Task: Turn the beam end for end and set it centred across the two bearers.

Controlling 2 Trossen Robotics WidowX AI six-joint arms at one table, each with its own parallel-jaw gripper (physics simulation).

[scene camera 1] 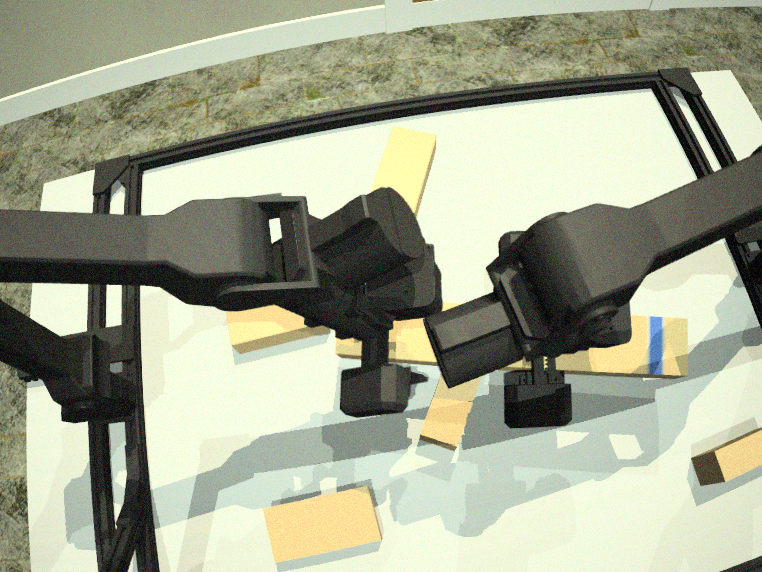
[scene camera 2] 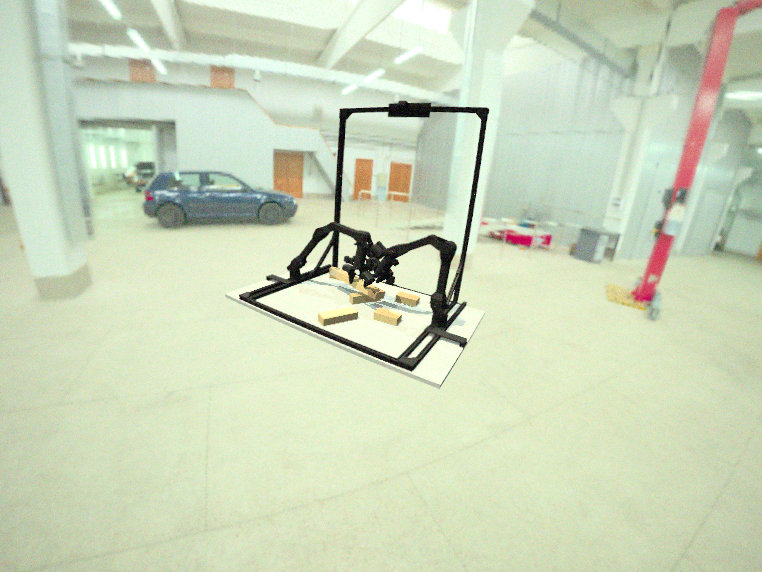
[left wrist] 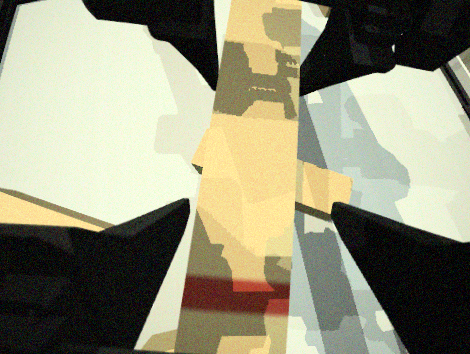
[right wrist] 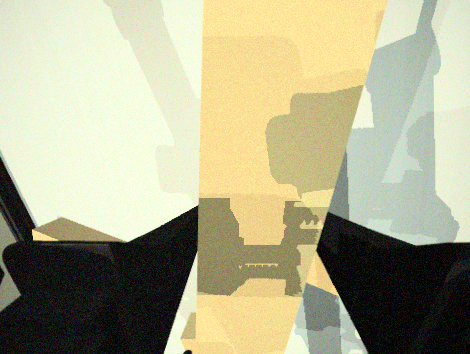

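The long wooden beam is raised level above the table. Its blue band is toward the right in scene camera 1; its red band shows in the left wrist view. My right gripper is shut on the beam near the middle. My left gripper is open, with its fingers apart on either side of the beam near the red band, not touching it. A block lies crosswise under the beam. Which blocks are the bearers I cannot tell.
Other wooden blocks lie around: one behind, one at the left, one in front and one at the right. The two arms are close together over the beam. A black frame borders the table.
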